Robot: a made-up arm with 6 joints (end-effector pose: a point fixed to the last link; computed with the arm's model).
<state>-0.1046 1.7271 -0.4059 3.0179 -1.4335 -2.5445</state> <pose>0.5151 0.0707 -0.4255 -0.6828 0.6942 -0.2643</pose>
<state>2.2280 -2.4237 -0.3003 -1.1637 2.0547 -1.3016</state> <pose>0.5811 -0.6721 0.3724 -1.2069 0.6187 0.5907</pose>
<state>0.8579 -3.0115 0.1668 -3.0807 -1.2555 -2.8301</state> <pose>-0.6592 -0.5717 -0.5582 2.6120 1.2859 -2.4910</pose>
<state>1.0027 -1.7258 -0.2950 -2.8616 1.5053 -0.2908</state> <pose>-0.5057 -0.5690 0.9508 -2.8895 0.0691 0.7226</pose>
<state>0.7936 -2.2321 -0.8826 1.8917 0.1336 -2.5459</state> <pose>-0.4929 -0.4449 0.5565 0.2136 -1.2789 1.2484</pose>
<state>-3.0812 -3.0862 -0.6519 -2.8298 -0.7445 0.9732</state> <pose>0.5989 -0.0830 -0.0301 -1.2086 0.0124 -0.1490</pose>
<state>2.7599 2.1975 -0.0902 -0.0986 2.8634 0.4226</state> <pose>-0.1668 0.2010 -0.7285 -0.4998 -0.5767 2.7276</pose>
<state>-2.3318 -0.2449 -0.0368 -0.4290 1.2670 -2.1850</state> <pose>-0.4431 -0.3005 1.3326 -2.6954 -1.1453 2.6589</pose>
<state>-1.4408 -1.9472 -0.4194 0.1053 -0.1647 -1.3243</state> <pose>-0.2294 0.7959 0.7707 1.3024 -1.3633 -1.5245</pose>
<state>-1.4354 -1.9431 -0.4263 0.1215 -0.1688 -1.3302</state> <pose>-0.2328 0.7899 0.7740 1.3006 -1.3483 -1.5278</pose>
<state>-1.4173 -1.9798 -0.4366 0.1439 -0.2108 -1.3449</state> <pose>-0.2482 0.7954 0.7439 1.3281 -1.3327 -1.5448</pose>
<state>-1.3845 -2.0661 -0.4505 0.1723 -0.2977 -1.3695</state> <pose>-0.2780 0.8101 0.6720 1.4001 -1.3171 -1.5863</pose>
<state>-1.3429 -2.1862 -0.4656 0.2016 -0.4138 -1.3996</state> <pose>-0.3163 0.8217 0.5698 1.5124 -1.3022 -1.6511</pose>
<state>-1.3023 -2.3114 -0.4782 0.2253 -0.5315 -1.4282</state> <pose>-0.3524 0.8217 0.4613 1.6385 -1.2895 -1.7224</pose>
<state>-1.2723 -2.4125 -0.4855 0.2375 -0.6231 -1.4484</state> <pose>-0.3774 0.8133 0.3729 1.7417 -1.2830 -1.7773</pose>
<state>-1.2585 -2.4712 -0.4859 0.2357 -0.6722 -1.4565</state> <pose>-0.3883 0.8071 0.3210 1.7992 -1.2872 -1.8049</pose>
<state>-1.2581 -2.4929 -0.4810 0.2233 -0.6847 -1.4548</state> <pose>-0.3892 0.8077 0.3007 1.8171 -1.3008 -1.8109</pose>
